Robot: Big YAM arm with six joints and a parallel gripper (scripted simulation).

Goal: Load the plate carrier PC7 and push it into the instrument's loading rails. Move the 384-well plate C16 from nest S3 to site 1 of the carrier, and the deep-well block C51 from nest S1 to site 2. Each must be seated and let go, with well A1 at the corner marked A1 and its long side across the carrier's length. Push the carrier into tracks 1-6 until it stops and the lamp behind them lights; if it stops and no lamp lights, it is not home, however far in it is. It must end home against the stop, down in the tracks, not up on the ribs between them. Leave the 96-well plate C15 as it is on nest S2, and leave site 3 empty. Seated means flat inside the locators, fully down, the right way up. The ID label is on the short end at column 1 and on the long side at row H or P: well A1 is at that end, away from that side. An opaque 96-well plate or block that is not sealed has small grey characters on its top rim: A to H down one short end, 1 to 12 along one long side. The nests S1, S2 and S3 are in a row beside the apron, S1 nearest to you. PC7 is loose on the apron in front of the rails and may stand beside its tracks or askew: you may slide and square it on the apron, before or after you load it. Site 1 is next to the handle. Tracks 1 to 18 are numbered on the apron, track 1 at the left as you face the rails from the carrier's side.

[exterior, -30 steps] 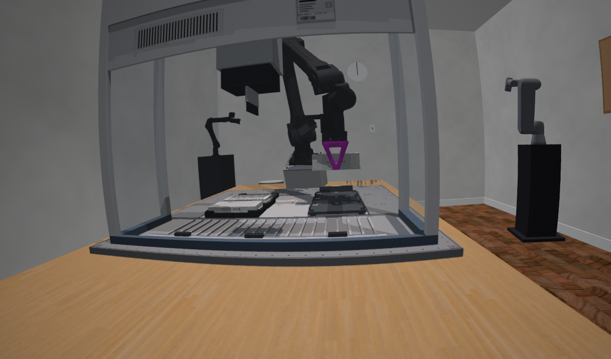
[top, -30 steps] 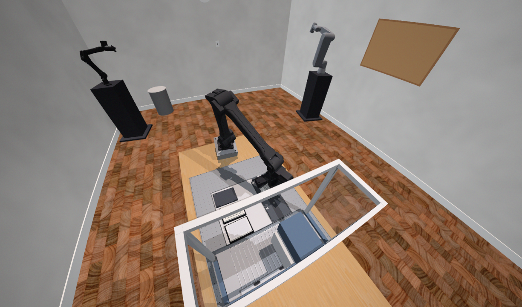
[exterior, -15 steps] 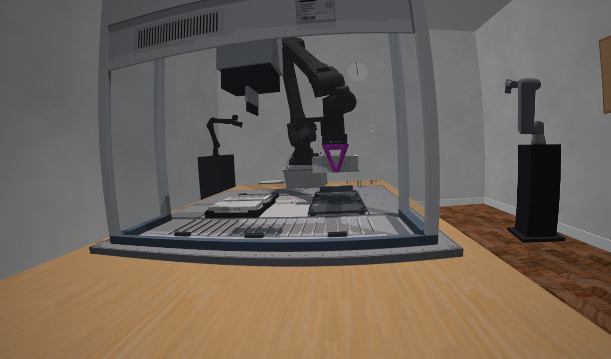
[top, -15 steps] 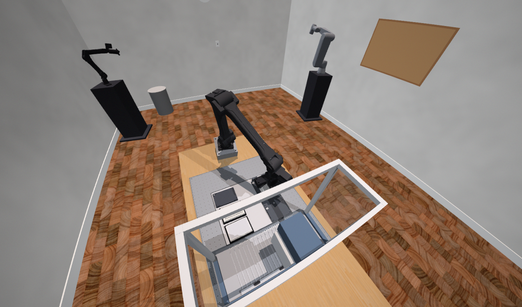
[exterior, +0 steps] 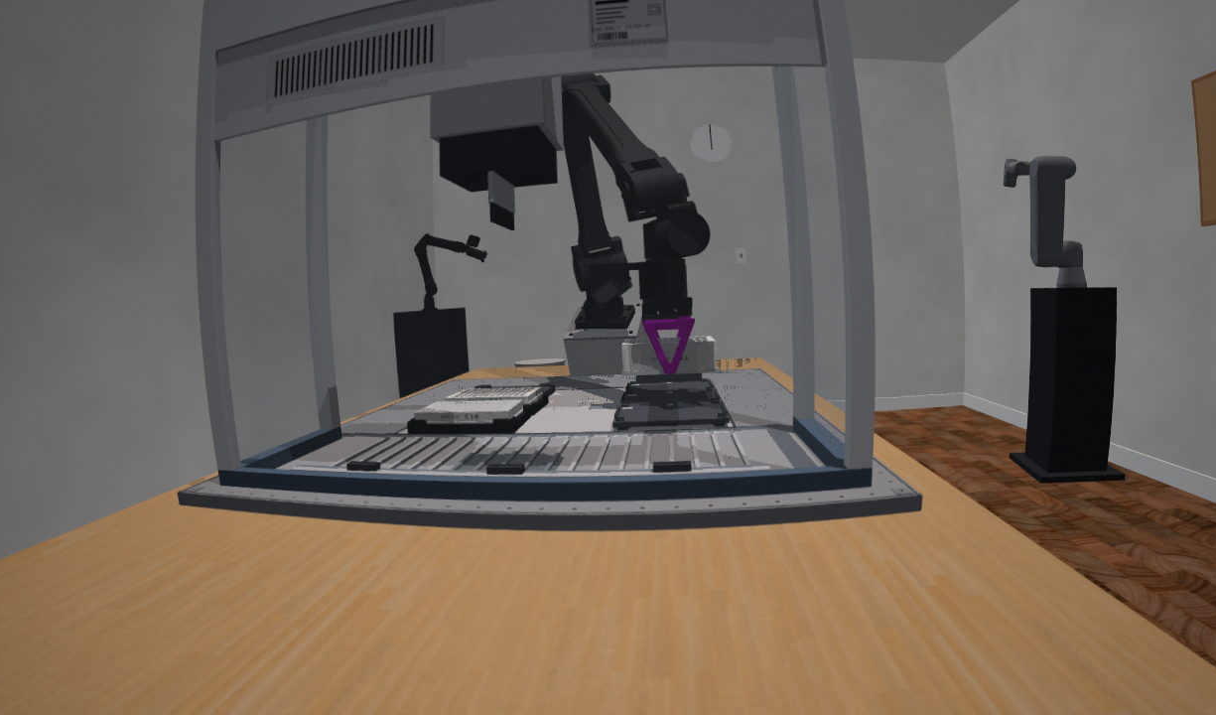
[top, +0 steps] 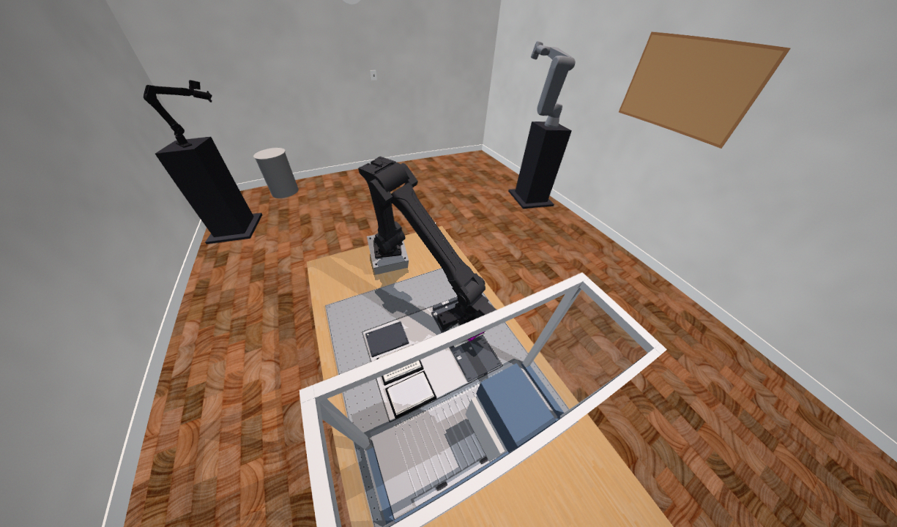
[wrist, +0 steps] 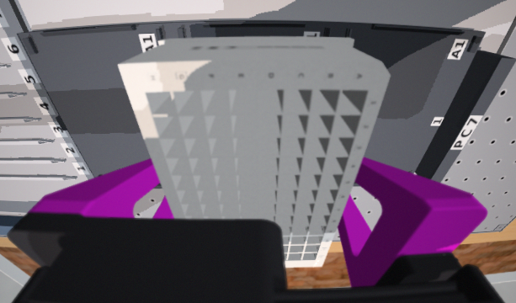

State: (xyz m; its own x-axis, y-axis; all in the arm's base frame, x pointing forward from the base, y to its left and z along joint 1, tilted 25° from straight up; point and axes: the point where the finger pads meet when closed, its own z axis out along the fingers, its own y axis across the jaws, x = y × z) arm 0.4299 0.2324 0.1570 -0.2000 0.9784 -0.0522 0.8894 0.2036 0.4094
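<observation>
The carrier PC7 lies 40 mm below my hand. The rest, counted from my hand: nest S3 (160 mm ahead, 230 mm to the right, 50 mm below); then 96-well plate C15 (50 mm ahead, 250 mm to the right, 40 mm below); then nest S1 (50 mm behind, 290 mm to the right, 50 mm below).
</observation>
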